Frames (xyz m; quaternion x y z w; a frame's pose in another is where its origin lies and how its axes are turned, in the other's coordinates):
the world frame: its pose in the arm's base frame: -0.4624 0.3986 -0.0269 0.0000 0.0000 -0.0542 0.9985
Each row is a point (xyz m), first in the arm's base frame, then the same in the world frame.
Working: the arm's base frame: its pose in the world frame: 0.5028 -0.3462 0.0269 0.0000 0.0000 0.0542 0.9985

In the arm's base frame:
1: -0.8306 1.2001 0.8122
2: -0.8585 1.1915 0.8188
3: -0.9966 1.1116 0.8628
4: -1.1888 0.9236 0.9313
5: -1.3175 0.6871 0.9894
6: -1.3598 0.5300 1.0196
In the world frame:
1: -0.4528 0.7569 0.8391
2: -0.4796 0.7454 0.8457
3: -0.6082 0.6510 0.8897
4: -0.7790 0.4433 0.9582
5: -0.8813 0.1942 1.0163
6: -0.9064 0.0335 1.0465

